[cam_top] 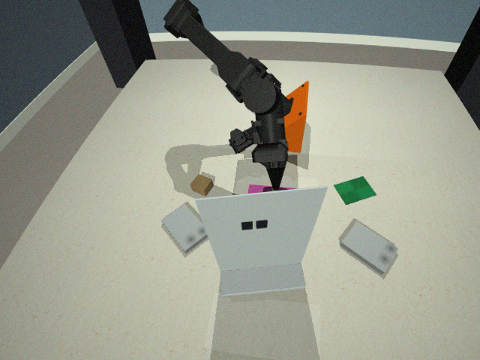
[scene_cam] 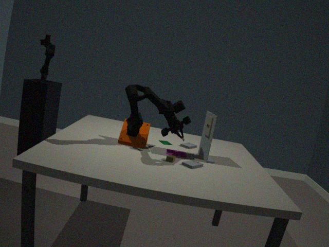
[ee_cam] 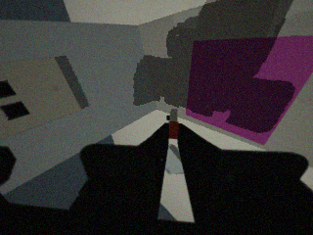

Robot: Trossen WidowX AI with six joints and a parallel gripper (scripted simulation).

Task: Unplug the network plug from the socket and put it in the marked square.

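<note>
The magenta square lies 100 mm below my gripper tip, 20 mm behind it and 10 mm to the right of it. From my gripper tip the other things lie so: network plug: right at my gripper tip; socket panel: 150 mm ahead, 30 mm above.
</note>
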